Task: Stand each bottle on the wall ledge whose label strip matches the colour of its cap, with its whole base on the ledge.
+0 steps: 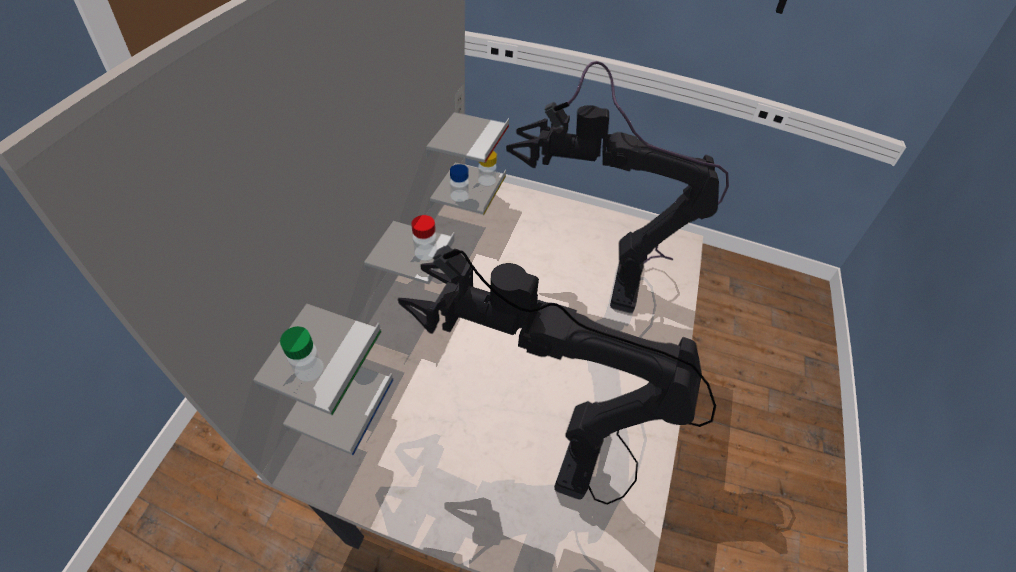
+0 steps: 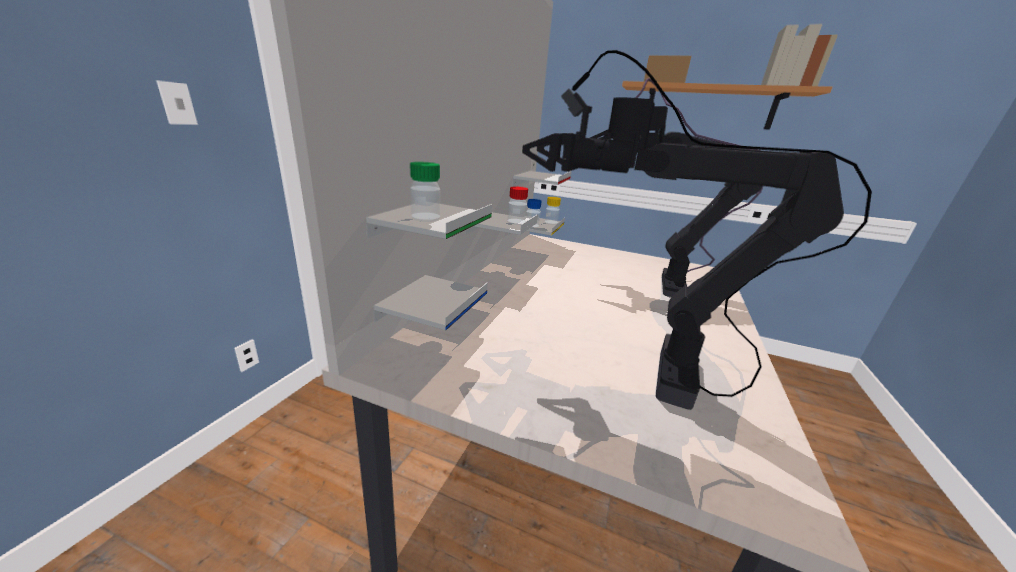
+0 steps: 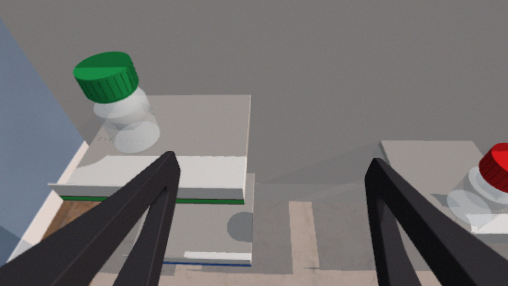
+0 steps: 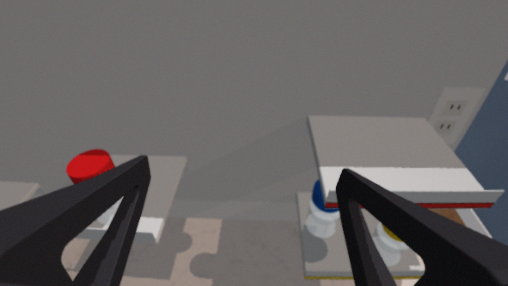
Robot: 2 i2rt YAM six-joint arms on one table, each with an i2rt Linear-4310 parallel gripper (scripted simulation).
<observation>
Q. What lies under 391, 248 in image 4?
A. A yellow-capped bottle.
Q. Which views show the green-capped bottle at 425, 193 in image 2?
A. Image 1, image 2 and image 3 only.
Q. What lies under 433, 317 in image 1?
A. The left gripper.
</observation>
